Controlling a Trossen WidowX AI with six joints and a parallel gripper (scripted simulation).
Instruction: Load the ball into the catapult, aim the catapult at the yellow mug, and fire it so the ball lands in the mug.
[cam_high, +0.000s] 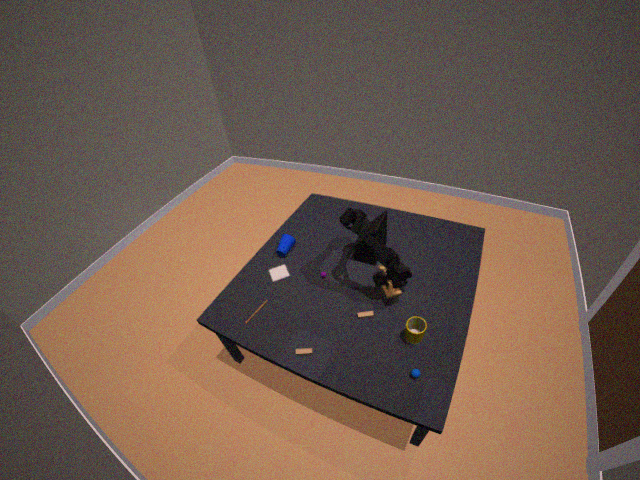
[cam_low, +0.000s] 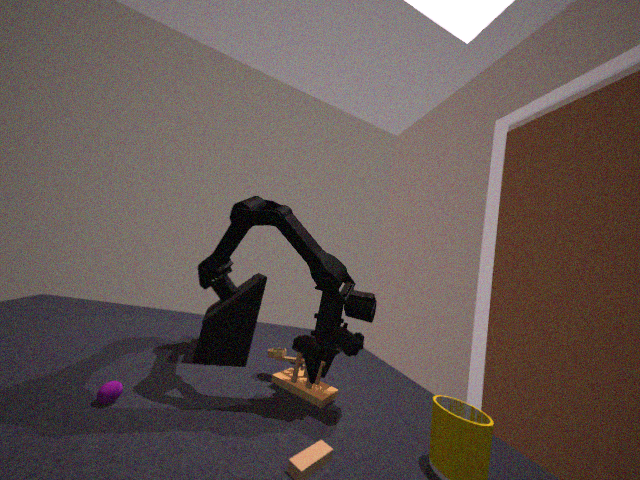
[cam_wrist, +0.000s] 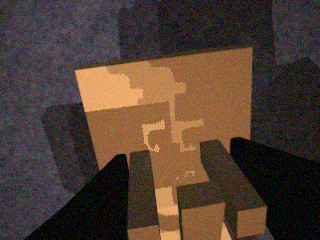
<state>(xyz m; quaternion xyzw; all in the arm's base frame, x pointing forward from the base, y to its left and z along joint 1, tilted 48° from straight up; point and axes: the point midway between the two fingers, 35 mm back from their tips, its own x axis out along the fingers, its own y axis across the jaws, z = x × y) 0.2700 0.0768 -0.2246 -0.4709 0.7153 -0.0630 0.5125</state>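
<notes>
Now: the purple ball 380 mm to the right of my gripper tip, 30 mm below it and 20 mm ahead of it. Also, from my gripper tip: blue ball (410 mm ahead, 230 mm to the left, 20 mm below); yellow mug (220 mm ahead, 180 mm to the left, 10 mm below); catapult (60 mm behind, 40 mm to the right, 20 mm above).
</notes>
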